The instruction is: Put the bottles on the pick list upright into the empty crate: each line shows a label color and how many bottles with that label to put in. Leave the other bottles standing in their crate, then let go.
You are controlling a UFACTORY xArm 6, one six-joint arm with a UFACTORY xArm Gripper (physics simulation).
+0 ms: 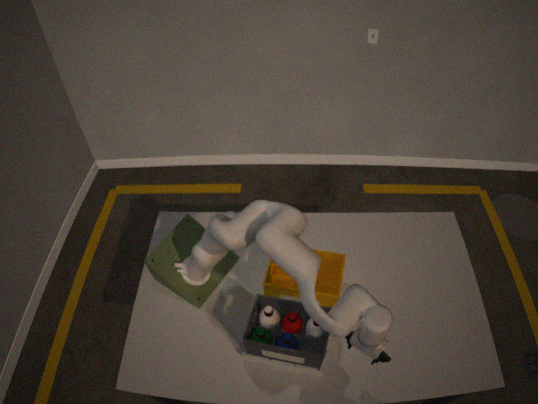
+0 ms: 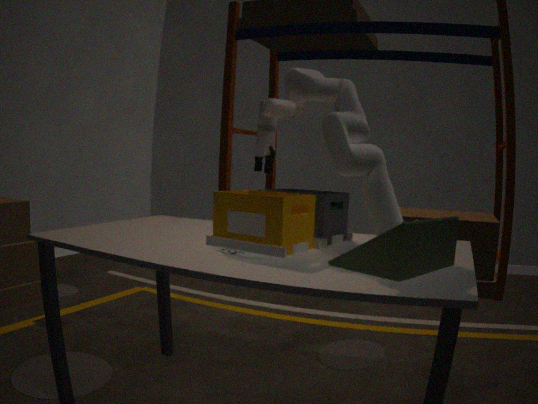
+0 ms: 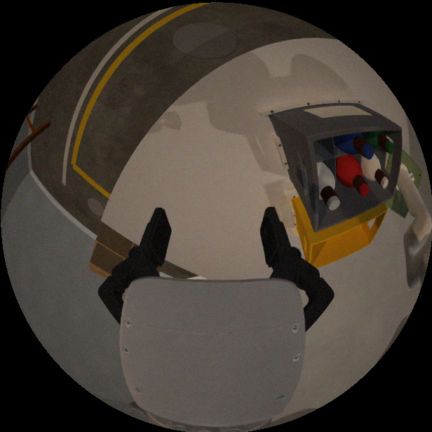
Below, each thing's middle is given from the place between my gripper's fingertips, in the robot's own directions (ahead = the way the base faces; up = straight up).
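From the red bottle (image 3: pixel 348 171), my gripper is now 22 cm to the right, 18 cm past it and 15 cm above it.
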